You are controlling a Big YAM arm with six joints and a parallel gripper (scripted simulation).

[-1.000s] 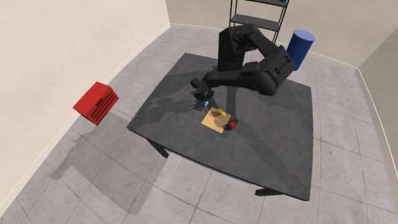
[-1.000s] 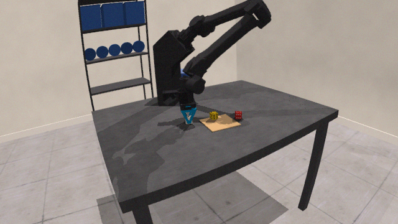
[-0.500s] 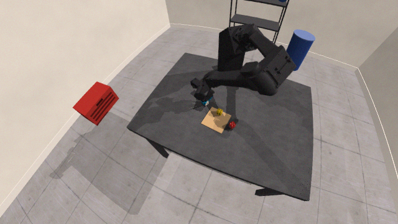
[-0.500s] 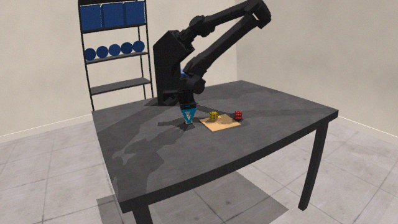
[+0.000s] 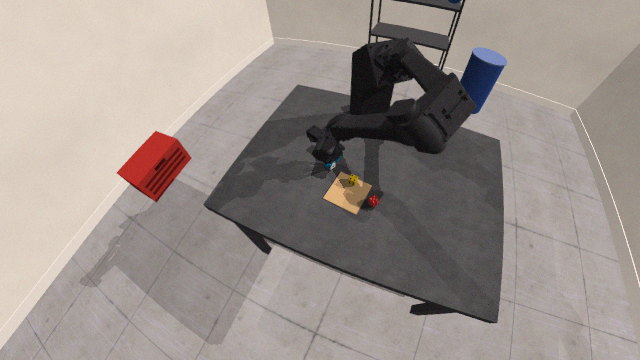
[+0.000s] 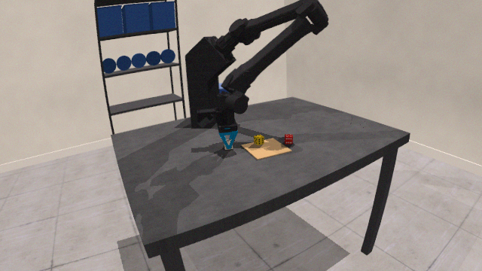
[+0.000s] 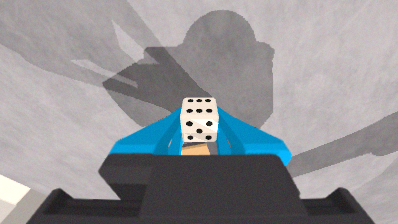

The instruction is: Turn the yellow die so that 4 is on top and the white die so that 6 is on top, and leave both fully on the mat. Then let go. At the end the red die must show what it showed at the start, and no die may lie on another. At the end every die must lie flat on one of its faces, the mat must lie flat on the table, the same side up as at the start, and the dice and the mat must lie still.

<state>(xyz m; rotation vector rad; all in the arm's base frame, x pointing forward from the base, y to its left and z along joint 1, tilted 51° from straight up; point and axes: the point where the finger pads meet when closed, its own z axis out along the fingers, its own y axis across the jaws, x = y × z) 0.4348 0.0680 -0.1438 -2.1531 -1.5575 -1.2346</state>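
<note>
Right now my hand is 230 mm to the right of the red die and 30 mm short of it. Also, from my hand: tan mat (130 mm to the left, 60 mm ahead, 10 mm below); then white die (right at my hand); then yellow die (120 mm to the left, 10 mm ahead, 10 mm above).
</note>
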